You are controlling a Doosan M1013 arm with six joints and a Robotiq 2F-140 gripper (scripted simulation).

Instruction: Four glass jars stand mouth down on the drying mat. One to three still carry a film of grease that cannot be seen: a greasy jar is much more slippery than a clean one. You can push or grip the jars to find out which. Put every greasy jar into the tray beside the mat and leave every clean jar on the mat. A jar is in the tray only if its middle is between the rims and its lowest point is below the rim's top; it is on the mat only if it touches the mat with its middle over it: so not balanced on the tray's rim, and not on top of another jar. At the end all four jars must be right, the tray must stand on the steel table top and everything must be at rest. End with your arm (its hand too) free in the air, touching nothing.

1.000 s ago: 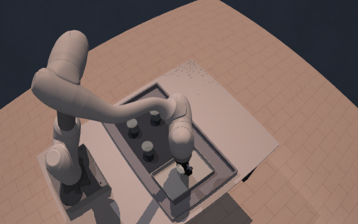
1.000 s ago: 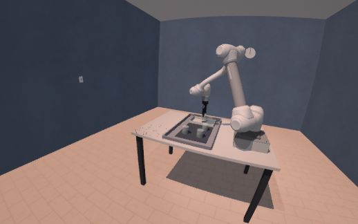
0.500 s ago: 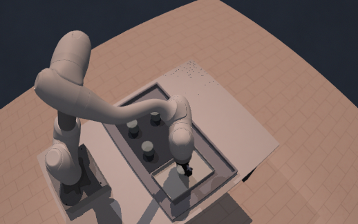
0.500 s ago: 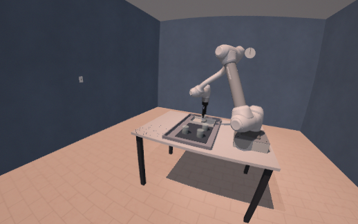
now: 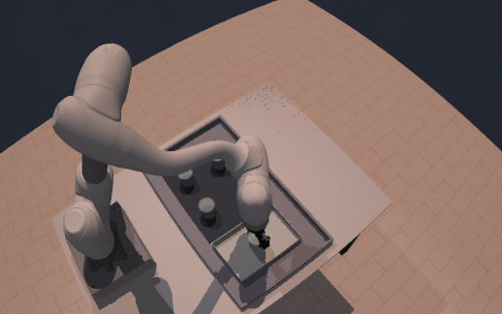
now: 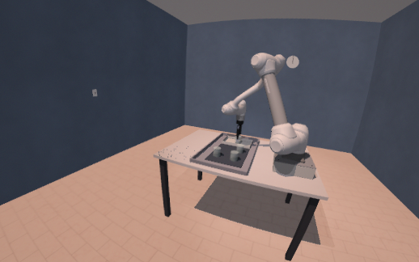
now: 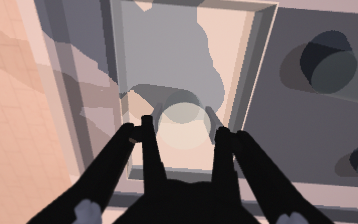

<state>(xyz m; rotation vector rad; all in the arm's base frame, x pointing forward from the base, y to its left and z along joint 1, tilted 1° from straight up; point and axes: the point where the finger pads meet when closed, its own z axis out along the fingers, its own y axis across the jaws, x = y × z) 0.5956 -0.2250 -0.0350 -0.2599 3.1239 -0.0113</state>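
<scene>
Now: hand 40 mm above the tray. Round my hand: dark drying mat 320 mm to the left, 50 mm below, 50 mm behind.
</scene>
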